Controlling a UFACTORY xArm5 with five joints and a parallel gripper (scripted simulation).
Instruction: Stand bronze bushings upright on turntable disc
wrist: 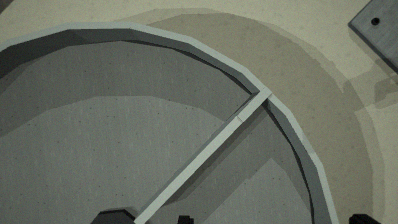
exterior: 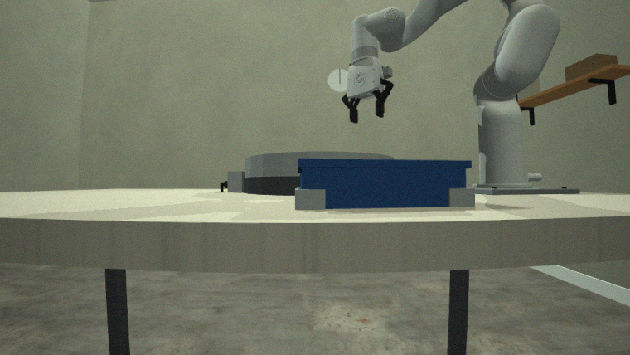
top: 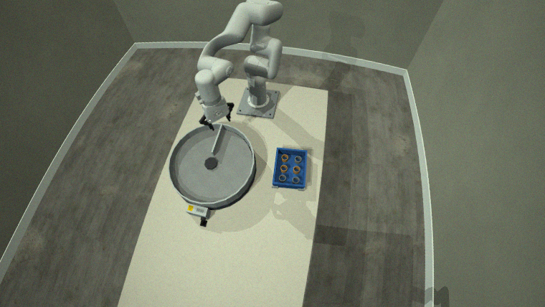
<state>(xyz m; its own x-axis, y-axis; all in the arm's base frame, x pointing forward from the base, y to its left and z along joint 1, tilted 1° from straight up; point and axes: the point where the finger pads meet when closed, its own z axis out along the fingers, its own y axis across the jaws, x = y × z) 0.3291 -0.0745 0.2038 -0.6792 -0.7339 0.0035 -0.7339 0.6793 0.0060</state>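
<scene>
Right now my hand is 6 cm short of the blue crate, 33 cm to the right of it and 19 cm above it. Round my hand: grey turntable disc (13 cm ahead, 3 cm to the right, 16 cm below).
</scene>
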